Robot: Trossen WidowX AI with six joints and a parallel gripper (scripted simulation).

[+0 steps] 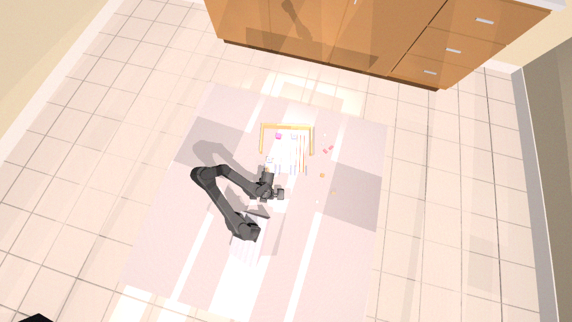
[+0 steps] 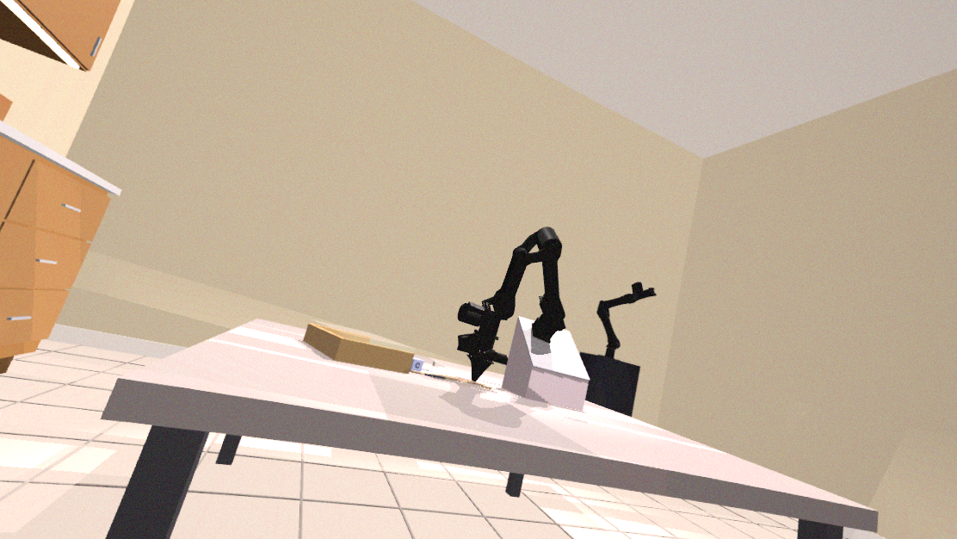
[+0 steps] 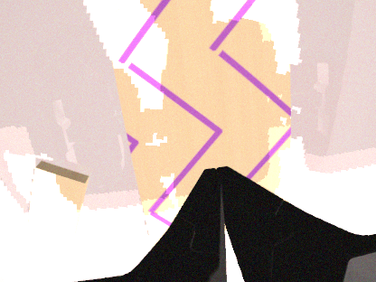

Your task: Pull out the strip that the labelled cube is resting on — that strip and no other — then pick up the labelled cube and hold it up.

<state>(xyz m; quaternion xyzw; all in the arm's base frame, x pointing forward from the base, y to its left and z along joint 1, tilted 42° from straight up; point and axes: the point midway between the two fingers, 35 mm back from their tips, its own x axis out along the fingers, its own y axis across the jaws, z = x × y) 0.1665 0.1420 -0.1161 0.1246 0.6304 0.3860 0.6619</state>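
My gripper tip is 29 cm short of the pale strip.
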